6 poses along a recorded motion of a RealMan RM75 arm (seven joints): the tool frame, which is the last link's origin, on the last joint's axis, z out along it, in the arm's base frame.
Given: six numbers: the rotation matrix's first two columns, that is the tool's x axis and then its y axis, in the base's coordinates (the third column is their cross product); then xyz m.
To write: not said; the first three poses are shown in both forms.
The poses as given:
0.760 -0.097 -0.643 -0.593 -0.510 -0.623 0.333 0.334 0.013
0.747 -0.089 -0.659 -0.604 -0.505 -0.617 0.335 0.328 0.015
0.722 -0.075 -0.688 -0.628 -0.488 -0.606 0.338 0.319 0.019
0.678 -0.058 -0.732 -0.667 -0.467 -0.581 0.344 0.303 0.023
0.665 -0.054 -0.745 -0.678 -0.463 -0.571 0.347 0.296 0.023
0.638 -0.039 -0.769 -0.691 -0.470 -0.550 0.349 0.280 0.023
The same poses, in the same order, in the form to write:
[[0.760 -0.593 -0.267 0.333], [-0.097 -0.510 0.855 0.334], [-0.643 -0.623 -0.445 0.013], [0 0 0 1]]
[[0.747 -0.604 -0.278 0.335], [-0.089 -0.505 0.859 0.328], [-0.659 -0.617 -0.431 0.015], [0 0 0 1]]
[[0.722 -0.628 -0.290 0.338], [-0.075 -0.488 0.870 0.319], [-0.688 -0.606 -0.399 0.019], [0 0 0 1]]
[[0.678 -0.667 -0.308 0.344], [-0.058 -0.467 0.882 0.303], [-0.732 -0.581 -0.355 0.023], [0 0 0 1]]
[[0.665 -0.678 -0.314 0.347], [-0.054 -0.463 0.885 0.296], [-0.745 -0.571 -0.345 0.023], [0 0 0 1]]
[[0.638 -0.691 -0.340 0.349], [-0.039 -0.470 0.882 0.280], [-0.769 -0.550 -0.327 0.023], [0 0 0 1]]

